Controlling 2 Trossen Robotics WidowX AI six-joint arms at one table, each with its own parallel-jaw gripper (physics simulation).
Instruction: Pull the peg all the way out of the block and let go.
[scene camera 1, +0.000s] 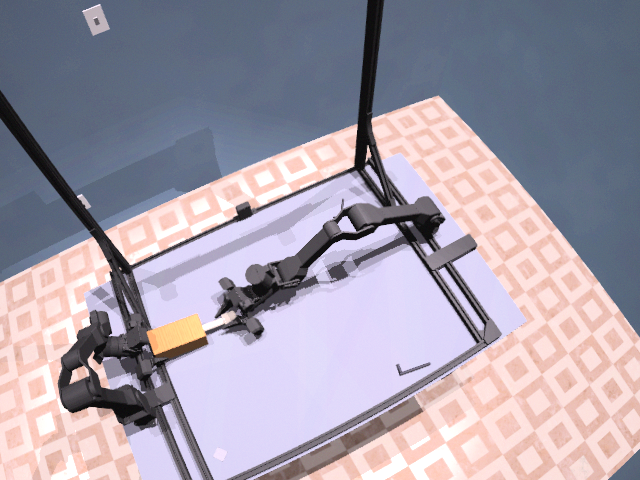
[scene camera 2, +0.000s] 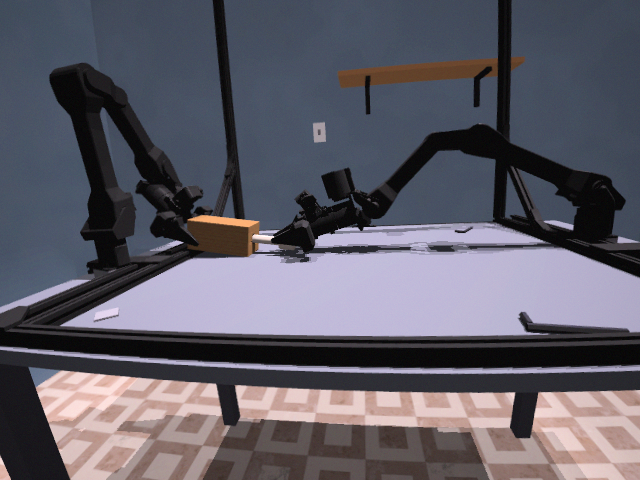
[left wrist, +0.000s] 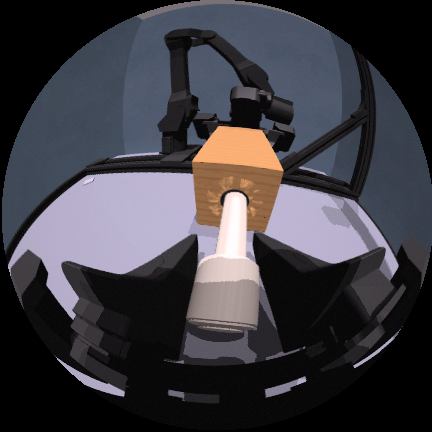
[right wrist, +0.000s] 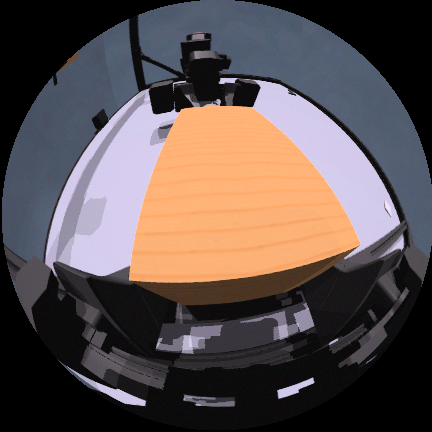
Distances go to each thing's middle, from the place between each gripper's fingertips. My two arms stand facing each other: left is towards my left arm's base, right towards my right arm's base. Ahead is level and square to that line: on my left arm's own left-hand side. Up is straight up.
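The orange wooden block (scene camera 2: 230, 236) is 120 mm to the right of my left hand, 20 mm behind it and 10 mm above it. I see the white peg (left wrist: 225, 294) too, 10 mm below my left hand and 10 mm to the right of it.
Counted from my right hand, the white peg is 16 cm to the left, 1 cm below and 3 cm ahead. The orange wooden block, for its part, is 1 cm ahead of my right hand, 2 cm above it and 5 cm to the left of it.
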